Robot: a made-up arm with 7 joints. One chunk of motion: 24 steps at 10 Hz.
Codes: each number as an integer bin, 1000 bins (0 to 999) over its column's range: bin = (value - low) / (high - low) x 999, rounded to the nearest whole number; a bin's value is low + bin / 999 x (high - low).
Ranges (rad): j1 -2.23..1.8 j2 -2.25..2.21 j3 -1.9..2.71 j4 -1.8..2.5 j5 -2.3..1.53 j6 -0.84..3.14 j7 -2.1..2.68
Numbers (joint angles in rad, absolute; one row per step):
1: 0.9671 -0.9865 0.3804 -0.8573 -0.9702 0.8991 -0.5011
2: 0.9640 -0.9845 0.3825 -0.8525 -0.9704 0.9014 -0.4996
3: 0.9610 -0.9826 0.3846 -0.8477 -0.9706 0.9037 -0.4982
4: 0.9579 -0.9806 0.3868 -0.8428 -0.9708 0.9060 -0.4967
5: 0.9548 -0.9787 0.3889 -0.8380 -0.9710 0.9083 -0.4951
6: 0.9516 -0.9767 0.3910 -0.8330 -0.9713 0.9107 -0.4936
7: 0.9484 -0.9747 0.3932 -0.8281 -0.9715 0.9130 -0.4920
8: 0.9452 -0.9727 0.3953 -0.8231 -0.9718 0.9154 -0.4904
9: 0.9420 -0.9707 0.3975 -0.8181 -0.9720 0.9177 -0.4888
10: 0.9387 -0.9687 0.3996 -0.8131 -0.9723 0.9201 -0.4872
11: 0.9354 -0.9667 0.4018 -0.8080 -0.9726 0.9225 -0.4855
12: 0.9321 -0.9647 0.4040 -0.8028 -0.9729 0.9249 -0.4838
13: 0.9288 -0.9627 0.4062 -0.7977 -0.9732 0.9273 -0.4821
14: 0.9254 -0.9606 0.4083 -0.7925 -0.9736 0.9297 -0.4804
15: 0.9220 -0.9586 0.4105 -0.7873 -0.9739 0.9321 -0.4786
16: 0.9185 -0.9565 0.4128 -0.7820 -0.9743 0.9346 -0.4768
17: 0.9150 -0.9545 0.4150 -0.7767 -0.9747 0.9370 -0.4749
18: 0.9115 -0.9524 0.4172 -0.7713 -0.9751 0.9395 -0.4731
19: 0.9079 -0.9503 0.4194 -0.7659 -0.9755 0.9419 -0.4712
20: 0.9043 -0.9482 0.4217 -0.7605 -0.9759 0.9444 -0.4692
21: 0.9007 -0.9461 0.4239 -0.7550 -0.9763 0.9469 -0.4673
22: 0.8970 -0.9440 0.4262 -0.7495 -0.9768 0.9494 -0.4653
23: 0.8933 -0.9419 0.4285 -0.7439 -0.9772 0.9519 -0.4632
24: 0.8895 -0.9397 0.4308 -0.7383 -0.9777 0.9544 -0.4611
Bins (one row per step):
1: 793 283 494 219 347 437 334
2: 792 283 495 220 347 437 334
3: 791 284 495 221 347 438 335
4: 790 284 496 222 347 438 335
5: 789 285 496 223 347 439 335
6: 789 285 496 225 347 439 336
7: 788 286 497 226 347 440 336
8: 787 286 497 227 346 441 336
9: 786 287 498 228 346 441 337
10: 785 287 498 229 346 442 337
11: 785 287 499 230 346 442 337
12: 784 288 499 232 346 443 338
13: 783 288 500 233 346 444 338
14: 782 289 500 234 346 444 338
15: 781 289 501 235 346 445 339
16: 780 290 501 237 346 445 339
17: 780 290 502 238 346 446 340
18: 779 291 502 239 346 447 340
19: 778 291 503 240 345 447 340
20: 777 292 503 242 345 448 341
21: 776 292 504 243 345 449 341
22: 775 293 504 244 345 449 342
23: 774 293 505 245 345 450 342
24: 773 293 505 247 345 450 343

